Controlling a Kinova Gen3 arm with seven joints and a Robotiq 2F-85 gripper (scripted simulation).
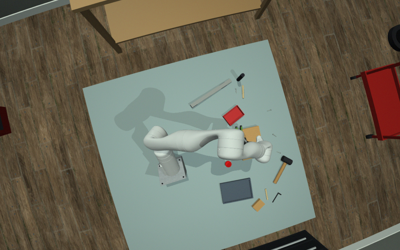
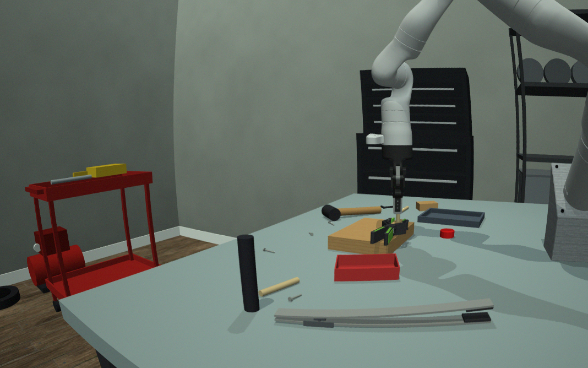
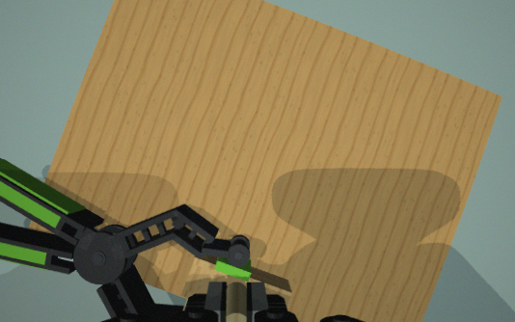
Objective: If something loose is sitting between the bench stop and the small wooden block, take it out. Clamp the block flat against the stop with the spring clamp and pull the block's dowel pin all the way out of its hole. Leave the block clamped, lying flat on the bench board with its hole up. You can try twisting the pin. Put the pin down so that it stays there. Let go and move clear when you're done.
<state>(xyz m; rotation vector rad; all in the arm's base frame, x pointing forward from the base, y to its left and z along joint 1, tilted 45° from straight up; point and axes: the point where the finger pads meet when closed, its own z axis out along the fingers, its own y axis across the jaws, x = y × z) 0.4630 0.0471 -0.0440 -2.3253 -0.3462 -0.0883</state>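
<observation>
The dowel pin lies 2 cm below my hand. From my hand the other things lie so: red puck: 12 cm behind, 9 cm to the right, 8 cm below; small wooden block: 5 cm below; wooden bench board: 5 cm ahead, 7 cm below.
</observation>
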